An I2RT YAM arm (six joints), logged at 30 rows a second.
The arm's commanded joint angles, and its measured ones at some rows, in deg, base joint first. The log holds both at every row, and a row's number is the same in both.
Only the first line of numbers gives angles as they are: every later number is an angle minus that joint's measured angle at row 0.
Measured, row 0:
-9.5 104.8 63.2 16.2 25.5 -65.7
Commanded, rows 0 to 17:
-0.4 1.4 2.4 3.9 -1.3 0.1
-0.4 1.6 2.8 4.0 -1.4 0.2
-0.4 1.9 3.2 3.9 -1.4 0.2
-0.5 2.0 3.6 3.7 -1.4 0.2
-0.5 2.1 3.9 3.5 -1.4 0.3
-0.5 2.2 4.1 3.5 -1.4 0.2
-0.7 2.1 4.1 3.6 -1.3 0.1
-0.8 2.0 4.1 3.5 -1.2 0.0
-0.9 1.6 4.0 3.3 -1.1 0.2
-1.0 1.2 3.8 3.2 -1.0 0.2
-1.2 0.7 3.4 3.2 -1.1 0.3
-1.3 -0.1 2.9 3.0 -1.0 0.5
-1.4 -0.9 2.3 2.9 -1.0 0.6
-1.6 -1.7 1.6 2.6 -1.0 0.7
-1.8 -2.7 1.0 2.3 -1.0 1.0
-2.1 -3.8 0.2 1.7 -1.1 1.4
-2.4 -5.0 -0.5 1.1 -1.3 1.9
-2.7 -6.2 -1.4 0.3 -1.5 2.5
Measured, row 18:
-1.7 -1.6 0.2 -0.1 -0.8 0.5
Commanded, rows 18 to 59:
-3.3 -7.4 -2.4 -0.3 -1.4 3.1
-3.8 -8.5 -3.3 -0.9 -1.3 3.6
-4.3 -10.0 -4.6 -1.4 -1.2 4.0
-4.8 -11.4 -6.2 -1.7 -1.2 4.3
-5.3 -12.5 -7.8 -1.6 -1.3 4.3
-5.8 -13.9 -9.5 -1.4 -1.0 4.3
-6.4 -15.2 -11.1 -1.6 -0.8 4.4
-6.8 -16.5 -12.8 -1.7 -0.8 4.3
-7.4 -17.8 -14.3 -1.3 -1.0 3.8
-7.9 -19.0 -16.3 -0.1 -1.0 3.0
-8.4 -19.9 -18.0 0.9 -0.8 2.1
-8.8 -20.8 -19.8 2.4 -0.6 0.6
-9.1 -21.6 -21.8 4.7 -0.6 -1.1
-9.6 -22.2 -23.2 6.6 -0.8 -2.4
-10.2 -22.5 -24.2 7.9 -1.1 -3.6
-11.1 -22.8 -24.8 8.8 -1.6 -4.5
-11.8 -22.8 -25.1 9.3 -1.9 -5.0
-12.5 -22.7 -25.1 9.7 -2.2 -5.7
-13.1 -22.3 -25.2 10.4 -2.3 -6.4
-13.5 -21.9 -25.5 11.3 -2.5 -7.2
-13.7 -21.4 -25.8 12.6 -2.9 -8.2
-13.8 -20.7 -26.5 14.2 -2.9 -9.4
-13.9 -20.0 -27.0 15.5 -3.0 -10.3
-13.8 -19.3 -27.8 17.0 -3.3 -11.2
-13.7 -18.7 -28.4 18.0 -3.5 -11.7
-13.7 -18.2 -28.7 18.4 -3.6 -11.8
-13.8 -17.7 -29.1 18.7 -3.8 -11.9
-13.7 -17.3 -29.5 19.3 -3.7 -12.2
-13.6 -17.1 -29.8 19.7 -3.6 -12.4
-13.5 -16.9 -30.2 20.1 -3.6 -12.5
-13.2 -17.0 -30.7 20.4 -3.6 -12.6
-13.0 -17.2 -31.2 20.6 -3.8 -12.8
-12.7 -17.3 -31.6 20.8 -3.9 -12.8
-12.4 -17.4 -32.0 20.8 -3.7 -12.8
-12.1 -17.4 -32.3 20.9 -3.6 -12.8
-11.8 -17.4 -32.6 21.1 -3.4 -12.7
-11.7 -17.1 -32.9 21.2 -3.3 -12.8
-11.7 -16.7 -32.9 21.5 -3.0 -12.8
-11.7 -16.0 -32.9 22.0 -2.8 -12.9
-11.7 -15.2 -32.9 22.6 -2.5 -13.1
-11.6 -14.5 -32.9 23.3 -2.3 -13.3
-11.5 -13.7 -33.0 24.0 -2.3 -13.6
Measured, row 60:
-12.0 -15.6 -32.3 19.0 -2.6 -12.9
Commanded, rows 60 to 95:
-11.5 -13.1 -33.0 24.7 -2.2 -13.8
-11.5 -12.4 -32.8 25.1 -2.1 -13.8
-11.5 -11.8 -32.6 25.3 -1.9 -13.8
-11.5 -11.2 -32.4 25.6 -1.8 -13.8
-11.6 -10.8 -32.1 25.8 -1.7 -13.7
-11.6 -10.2 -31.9 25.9 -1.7 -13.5
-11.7 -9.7 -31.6 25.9 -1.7 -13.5
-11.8 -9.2 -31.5 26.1 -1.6 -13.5
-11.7 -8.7 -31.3 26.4 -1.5 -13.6
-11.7 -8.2 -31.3 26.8 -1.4 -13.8
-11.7 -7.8 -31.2 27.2 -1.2 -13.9
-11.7 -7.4 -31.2 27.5 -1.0 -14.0
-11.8 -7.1 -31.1 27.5 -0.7 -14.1
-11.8 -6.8 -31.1 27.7 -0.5 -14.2
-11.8 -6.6 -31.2 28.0 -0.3 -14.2
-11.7 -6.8 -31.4 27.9 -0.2 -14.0
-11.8 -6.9 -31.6 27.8 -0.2 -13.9
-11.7 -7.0 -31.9 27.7 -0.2 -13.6
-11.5 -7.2 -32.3 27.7 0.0 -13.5
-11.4 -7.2 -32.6 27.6 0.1 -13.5
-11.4 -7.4 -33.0 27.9 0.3 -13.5
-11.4 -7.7 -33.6 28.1 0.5 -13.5
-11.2 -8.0 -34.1 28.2 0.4 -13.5
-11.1 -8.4 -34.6 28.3 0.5 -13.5
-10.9 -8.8 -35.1 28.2 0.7 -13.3
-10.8 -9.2 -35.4 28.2 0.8 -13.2
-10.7 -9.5 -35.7 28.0 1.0 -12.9
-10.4 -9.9 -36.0 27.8 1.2 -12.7
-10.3 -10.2 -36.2 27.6 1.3 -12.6
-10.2 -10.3 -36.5 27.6 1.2 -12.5
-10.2 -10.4 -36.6 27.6 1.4 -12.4
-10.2 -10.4 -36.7 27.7 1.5 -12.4
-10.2 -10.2 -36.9 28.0 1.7 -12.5
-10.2 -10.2 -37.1 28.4 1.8 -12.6
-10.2 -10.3 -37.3 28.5 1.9 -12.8
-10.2 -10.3 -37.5 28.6 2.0 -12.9
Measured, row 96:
-10.5 -9.8 -35.9 28.7 1.3 -13.6
